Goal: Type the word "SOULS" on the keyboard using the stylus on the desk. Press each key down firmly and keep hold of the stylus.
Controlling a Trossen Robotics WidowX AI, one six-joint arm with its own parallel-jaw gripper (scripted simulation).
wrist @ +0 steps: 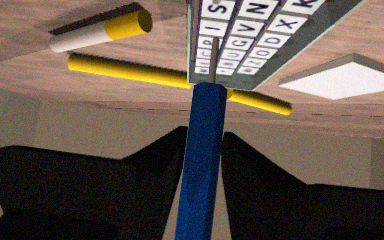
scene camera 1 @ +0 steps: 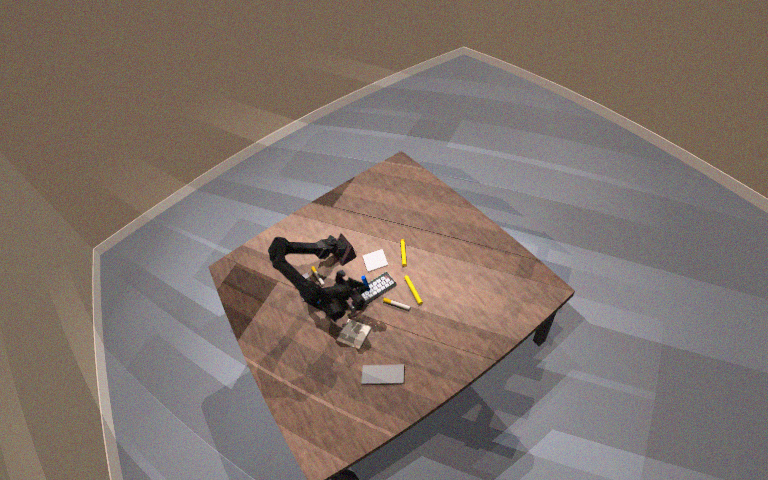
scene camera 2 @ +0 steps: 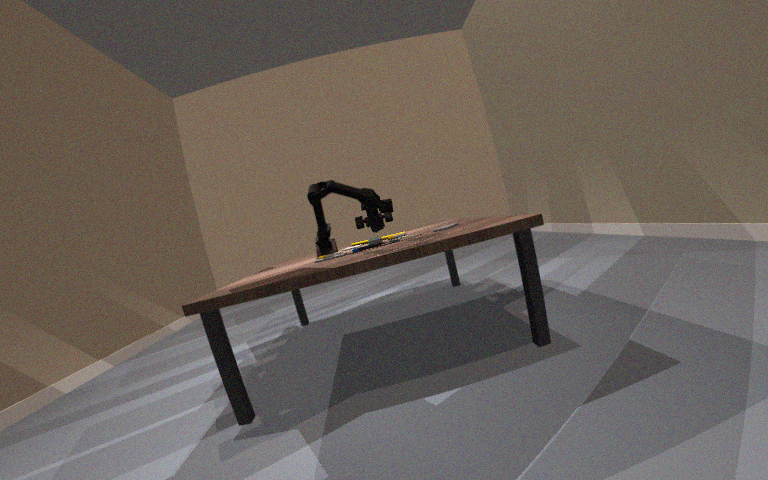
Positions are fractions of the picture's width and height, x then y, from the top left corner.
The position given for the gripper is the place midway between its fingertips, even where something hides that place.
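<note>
The gripper (wrist: 0.53, 0.57) is visible, and so is a grey card (scene camera 1: 0.48, 0.78), though in the wrist view the card is out of frame.
</note>
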